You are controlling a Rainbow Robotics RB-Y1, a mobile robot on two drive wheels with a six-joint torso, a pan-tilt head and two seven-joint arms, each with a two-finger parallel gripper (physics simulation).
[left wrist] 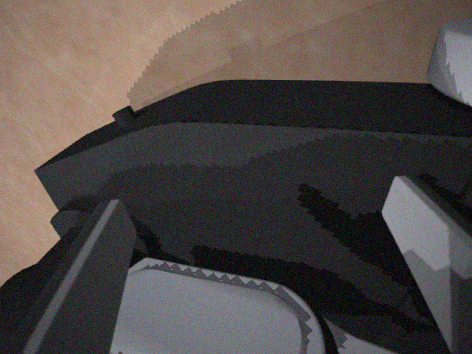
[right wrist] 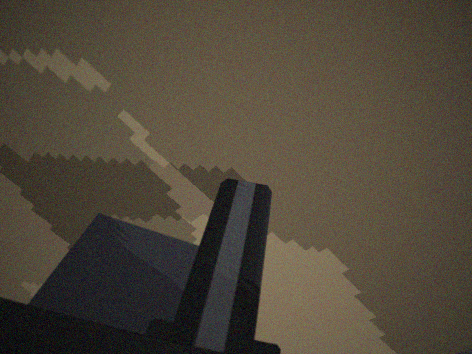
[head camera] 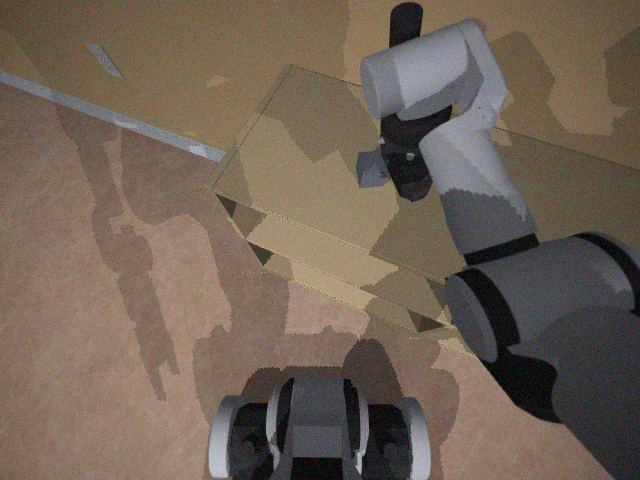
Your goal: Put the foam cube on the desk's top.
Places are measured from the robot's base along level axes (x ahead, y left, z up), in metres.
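Pixels of known places: left gripper, between the fingertips: (left wrist: pixel 258 205); right gripper, between the fingertips: (right wrist: pixel 244 199) (head camera: pixel 402 187).
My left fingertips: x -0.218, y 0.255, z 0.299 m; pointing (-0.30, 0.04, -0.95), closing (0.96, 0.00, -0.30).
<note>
Behind a point stands the place of what it marks.
A small blue-grey foam cube (head camera: pixel 370 169) @(y -0.094, x 0.528, z 0.659 m) (right wrist: pixel 115 275) @(y -0.123, x 0.551, z 0.638 m) shows over the pale wooden desk top (head camera: pixel 305 191) @(y 0.026, x 0.511, z 0.612 m), beside the dark body of my right gripper in the head view; whether it touches the desk's surface is hard to tell. In the right wrist view, my right gripper (right wrist: pixel 244 199) @(y -0.161, x 0.519, z 0.614 m) is shut with nothing between its fingers. The cube is left of the closed fingers there, and they hide part of its right side. My left gripper (left wrist: pixel 258 205) @(y 0.255, x -0.218, z 0.299 m) is open and empty, with a dark robot body part behind its fingers in the left wrist view.
The desk's front has open compartments, facing the robot's base (head camera: pixel 317 428). My right arm (head camera: pixel 480 170) @(y -0.155, x 0.376, z 0.874 m) reaches over the desk from the right. A wall with a pale baseboard (head camera: pixel 155 138) @(y 0.780, x 1.157, z 0.011 m) runs behind the desk. Pinkish floor (head camera: pixel 67 310) @(y 0.945, x 0.365, z 0.002 m) lies at the left.
</note>
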